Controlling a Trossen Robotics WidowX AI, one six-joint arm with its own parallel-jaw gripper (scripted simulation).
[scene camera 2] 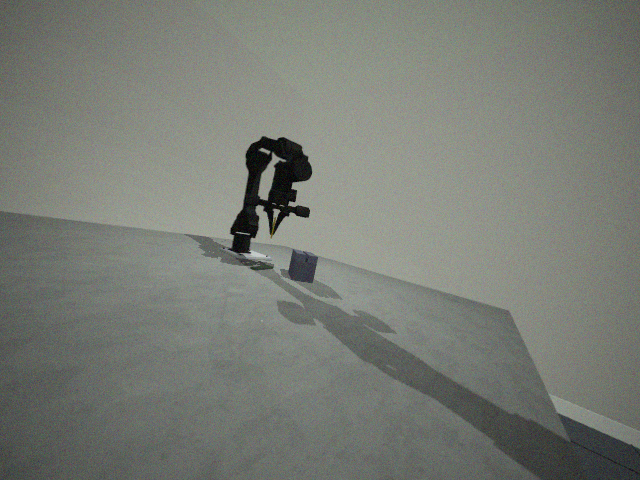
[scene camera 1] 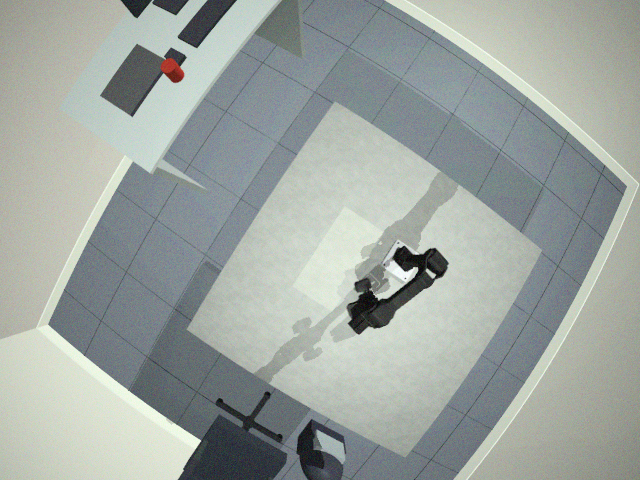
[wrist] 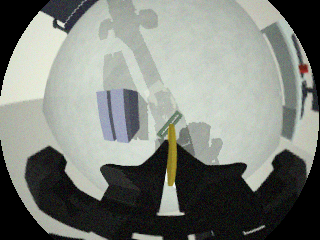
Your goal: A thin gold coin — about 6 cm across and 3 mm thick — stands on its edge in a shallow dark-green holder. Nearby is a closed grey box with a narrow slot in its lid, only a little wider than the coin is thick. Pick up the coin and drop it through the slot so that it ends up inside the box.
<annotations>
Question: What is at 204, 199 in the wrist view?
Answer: My gripper.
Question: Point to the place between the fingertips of my gripper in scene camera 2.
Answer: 271, 235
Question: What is my gripper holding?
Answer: A gold coin.
</annotations>
